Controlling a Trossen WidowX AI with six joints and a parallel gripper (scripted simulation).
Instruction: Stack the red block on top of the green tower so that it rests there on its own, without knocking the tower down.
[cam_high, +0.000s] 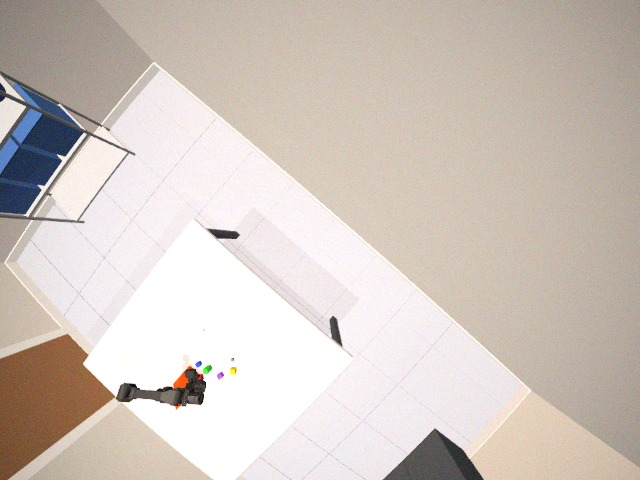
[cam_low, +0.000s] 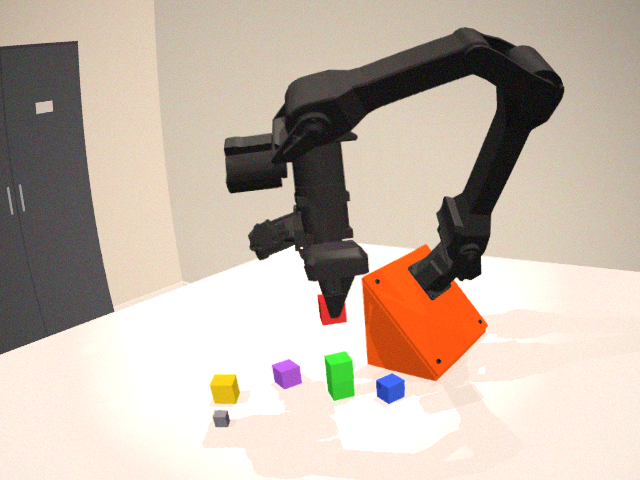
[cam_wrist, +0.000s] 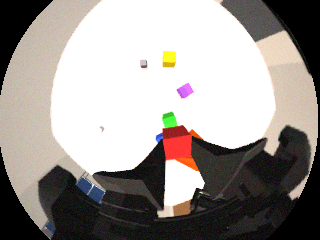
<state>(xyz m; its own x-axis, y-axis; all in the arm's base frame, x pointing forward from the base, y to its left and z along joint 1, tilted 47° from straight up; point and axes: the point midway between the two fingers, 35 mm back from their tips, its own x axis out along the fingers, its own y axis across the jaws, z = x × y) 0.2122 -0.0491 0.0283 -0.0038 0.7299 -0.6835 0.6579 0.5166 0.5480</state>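
My gripper tip is now 3 cm past the blue block, 6 cm to the right of it and 11 cm above it. Round my gripper tip: purple cube 1 cm ahead, 9 cm to the right, 11 cm below; yellow block 10 cm ahead, 12 cm to the right, 11 cm below; red block 1 cm above.
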